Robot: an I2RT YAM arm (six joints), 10 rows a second.
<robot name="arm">
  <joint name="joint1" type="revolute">
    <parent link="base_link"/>
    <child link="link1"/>
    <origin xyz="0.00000 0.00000 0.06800"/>
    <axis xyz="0 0 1"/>
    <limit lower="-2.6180" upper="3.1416"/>
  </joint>
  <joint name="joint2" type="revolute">
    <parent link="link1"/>
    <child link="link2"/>
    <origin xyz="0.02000 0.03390 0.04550"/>
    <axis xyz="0 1 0"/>
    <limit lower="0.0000" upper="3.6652"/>
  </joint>
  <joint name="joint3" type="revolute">
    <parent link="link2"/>
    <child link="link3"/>
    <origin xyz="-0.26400 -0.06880 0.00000"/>
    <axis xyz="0 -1 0"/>
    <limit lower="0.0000" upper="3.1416"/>
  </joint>
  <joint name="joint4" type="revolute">
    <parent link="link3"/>
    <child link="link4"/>
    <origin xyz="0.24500 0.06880 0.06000"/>
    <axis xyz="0 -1 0"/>
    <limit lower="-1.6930" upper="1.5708"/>
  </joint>
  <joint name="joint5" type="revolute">
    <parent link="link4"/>
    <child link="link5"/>
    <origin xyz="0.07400 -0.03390 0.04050"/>
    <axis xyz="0 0 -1"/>
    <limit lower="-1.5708" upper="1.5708"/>
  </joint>
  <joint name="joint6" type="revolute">
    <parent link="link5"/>
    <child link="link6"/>
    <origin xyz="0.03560 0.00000 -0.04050"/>
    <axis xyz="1 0 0"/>
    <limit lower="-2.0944" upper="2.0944"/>
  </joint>
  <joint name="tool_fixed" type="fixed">
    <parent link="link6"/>
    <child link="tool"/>
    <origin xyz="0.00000 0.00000 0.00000" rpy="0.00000 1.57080 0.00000"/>
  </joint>
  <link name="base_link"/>
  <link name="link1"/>
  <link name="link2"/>
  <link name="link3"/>
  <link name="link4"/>
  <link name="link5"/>
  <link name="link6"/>
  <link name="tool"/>
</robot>
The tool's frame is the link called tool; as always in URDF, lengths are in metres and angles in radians.
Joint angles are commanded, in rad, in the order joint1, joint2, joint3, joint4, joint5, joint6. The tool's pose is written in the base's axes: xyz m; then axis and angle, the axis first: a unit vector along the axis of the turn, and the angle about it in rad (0 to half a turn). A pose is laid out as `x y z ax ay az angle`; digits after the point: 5 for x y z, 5 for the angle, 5 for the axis.
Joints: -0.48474, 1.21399, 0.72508, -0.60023, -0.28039, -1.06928
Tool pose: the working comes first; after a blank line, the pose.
Where each joint sits with the arm in this pose, in the base's axes (m; each line is computed from the numbers above, not from the rounded line before):
joint1: 0.0000 0.0000 0.0680
joint2: 0.0335 0.0207 0.1135
joint3: -0.0802 0.0028 0.3609
joint4: 0.1682 -0.0503 0.2988
joint5: 0.2145 -0.1130 0.2520
joint6: 0.2014 -0.0949 0.2029
the tool: 0.2014 -0.0949 0.2029

0.20136 -0.09491 0.20288 -0.32030 0.94462 -0.07135 2.60822
